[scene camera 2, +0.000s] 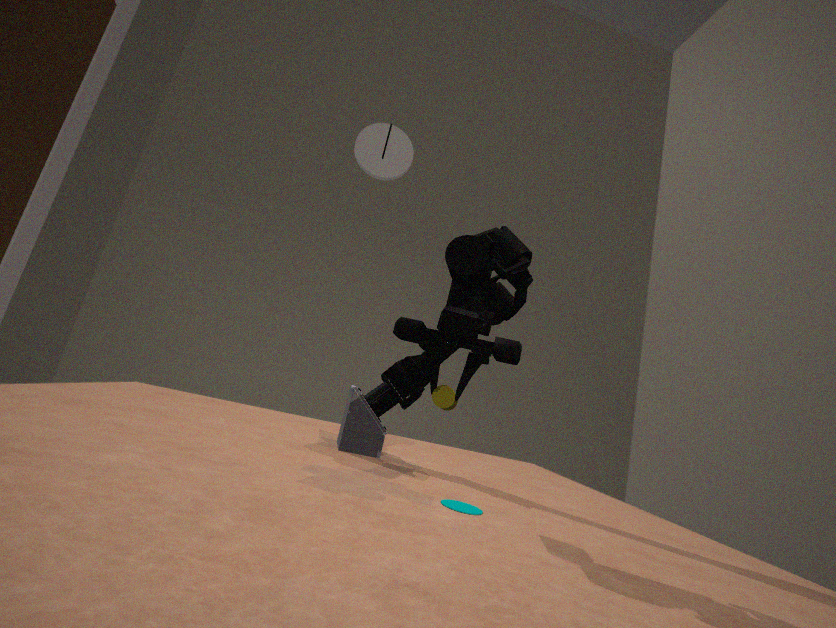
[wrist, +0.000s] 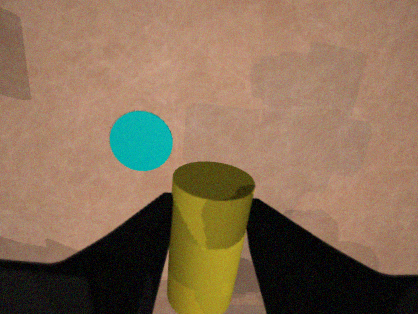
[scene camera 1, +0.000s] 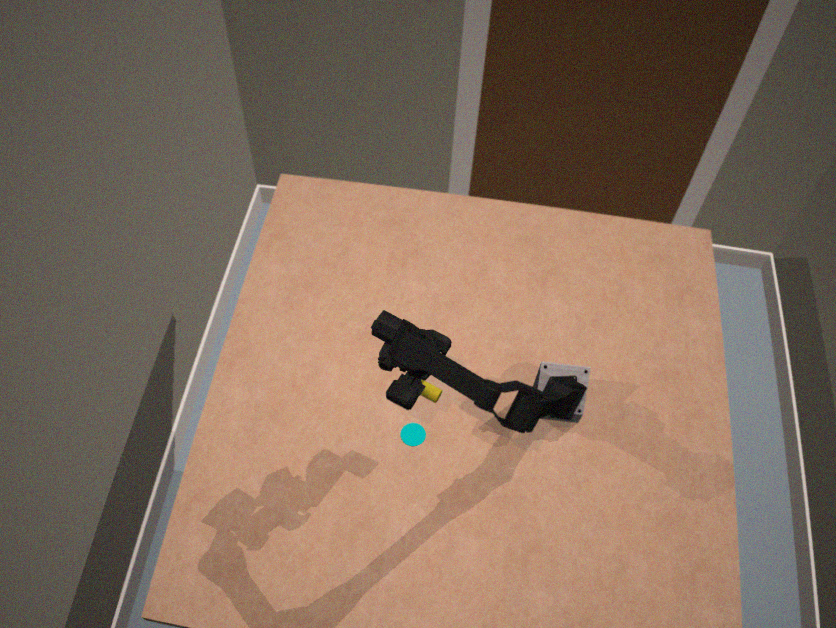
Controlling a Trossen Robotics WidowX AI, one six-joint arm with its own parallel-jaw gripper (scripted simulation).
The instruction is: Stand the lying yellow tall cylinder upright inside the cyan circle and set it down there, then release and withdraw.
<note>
My gripper point(scene camera 2: 444, 397) carries a yellow tall cylinder point(wrist: 212, 201). Further things: a cyan circle point(wrist: 141, 141).
My gripper also shows in the wrist view point(wrist: 210, 205) and in scene camera 1 point(scene camera 1: 418, 385).
</note>
